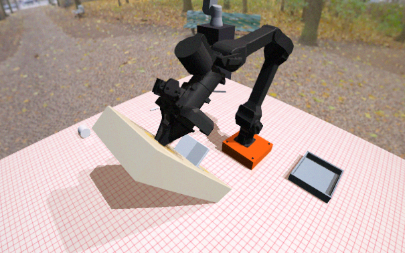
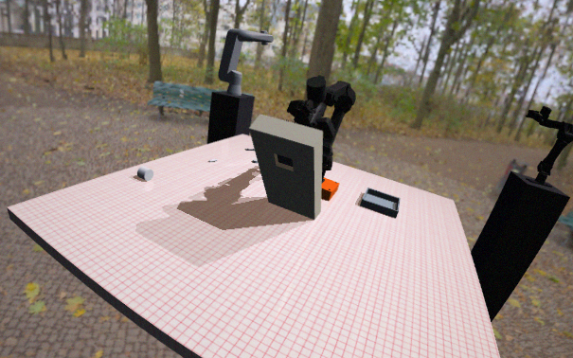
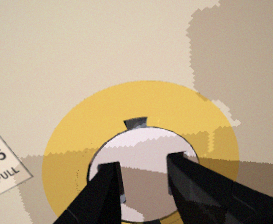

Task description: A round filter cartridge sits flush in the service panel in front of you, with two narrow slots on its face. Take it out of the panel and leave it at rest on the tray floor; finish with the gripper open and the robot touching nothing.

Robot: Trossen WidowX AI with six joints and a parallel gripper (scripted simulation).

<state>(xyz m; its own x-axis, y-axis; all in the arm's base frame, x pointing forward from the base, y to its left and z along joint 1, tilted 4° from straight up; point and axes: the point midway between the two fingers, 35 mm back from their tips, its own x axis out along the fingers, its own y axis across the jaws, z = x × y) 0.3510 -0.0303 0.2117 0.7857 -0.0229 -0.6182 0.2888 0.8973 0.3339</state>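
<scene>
The white round filter cartridge is 10 mm ahead of my gripper tip and 10 mm below it. The rest, counted from my gripper tip: cream service panel (40 mm behind, 80 mm below); dark tray (410 mm behind, 310 mm to the left, 250 mm below).
</scene>
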